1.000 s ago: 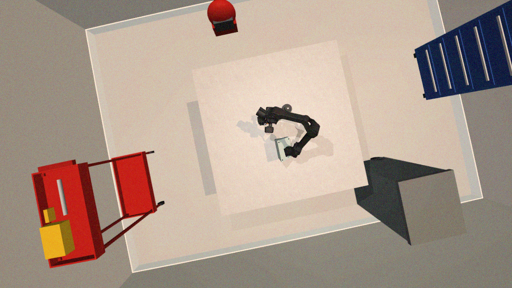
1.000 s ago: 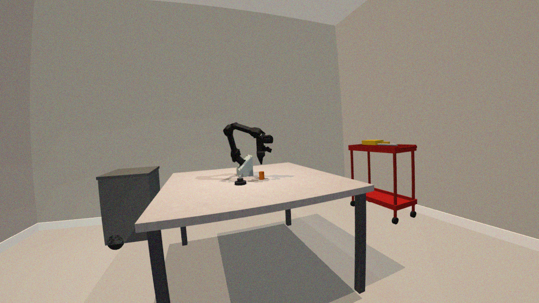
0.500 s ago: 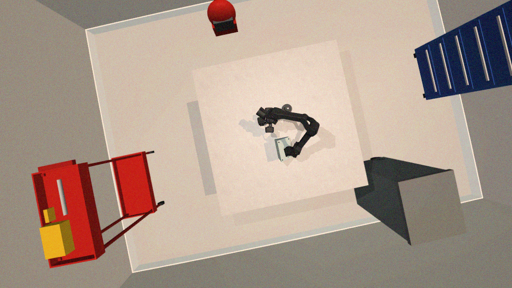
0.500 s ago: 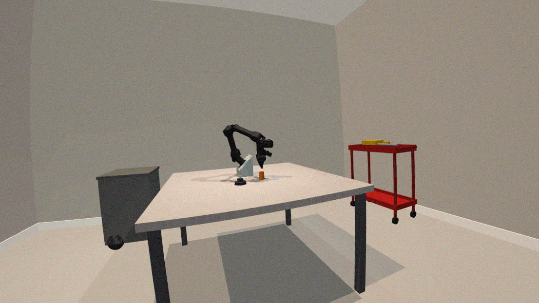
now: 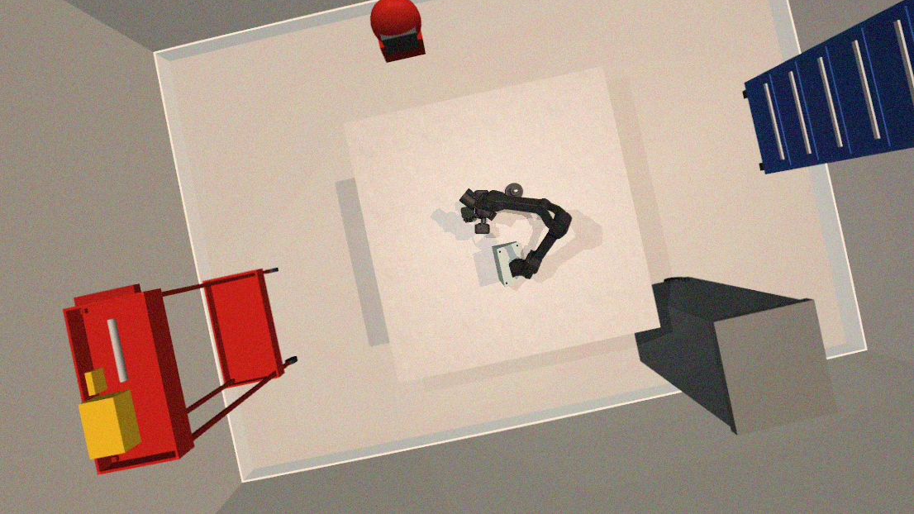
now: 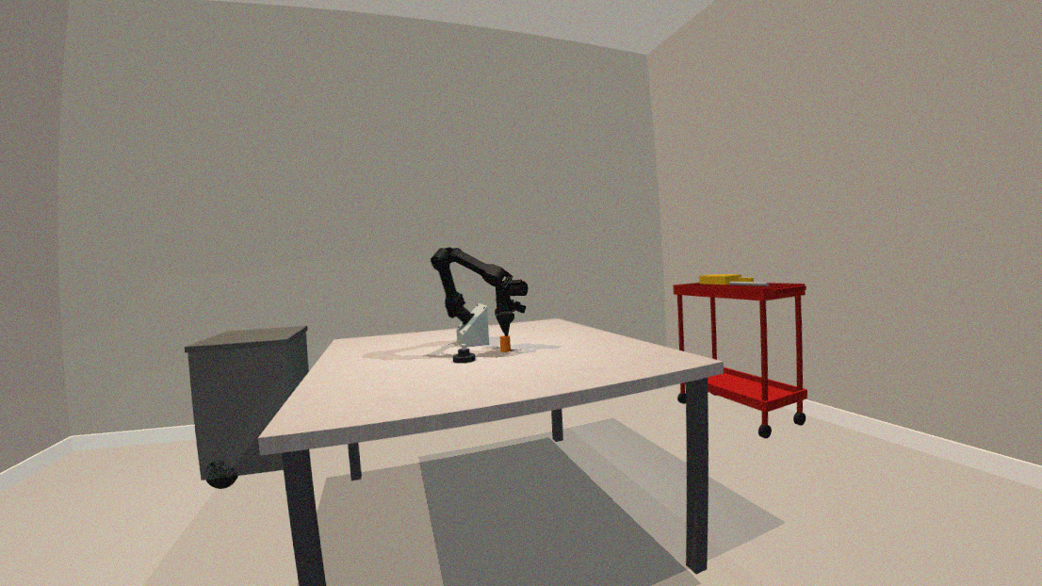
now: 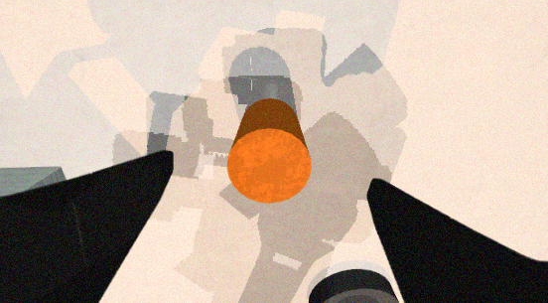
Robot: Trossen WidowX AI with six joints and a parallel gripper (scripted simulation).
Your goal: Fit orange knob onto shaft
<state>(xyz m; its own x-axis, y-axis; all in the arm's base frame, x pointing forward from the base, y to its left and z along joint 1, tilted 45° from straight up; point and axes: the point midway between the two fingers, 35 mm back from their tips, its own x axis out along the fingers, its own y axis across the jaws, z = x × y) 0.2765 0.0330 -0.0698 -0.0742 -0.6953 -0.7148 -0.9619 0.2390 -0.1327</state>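
Now: the orange knob 20 mm below my gripper tip. The rest, counted from my gripper tip: dark round pedestal (190 mm to the right, 50 mm ahead, 40 mm below).
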